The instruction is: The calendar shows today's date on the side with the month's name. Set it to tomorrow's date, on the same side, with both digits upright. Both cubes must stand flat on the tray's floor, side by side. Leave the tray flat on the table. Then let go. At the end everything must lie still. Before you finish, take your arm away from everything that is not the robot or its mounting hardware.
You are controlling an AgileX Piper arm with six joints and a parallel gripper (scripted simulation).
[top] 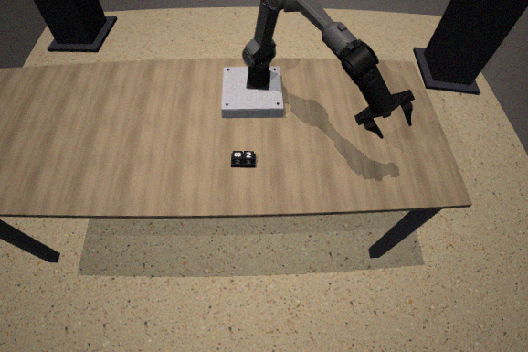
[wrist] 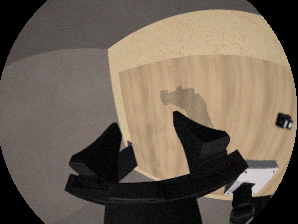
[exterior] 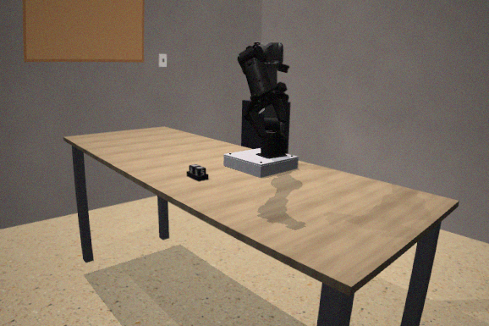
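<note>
My gripper is now 1 cm past the black calendar tray, 39 cm to the left of it and 22 cm above it.
</note>
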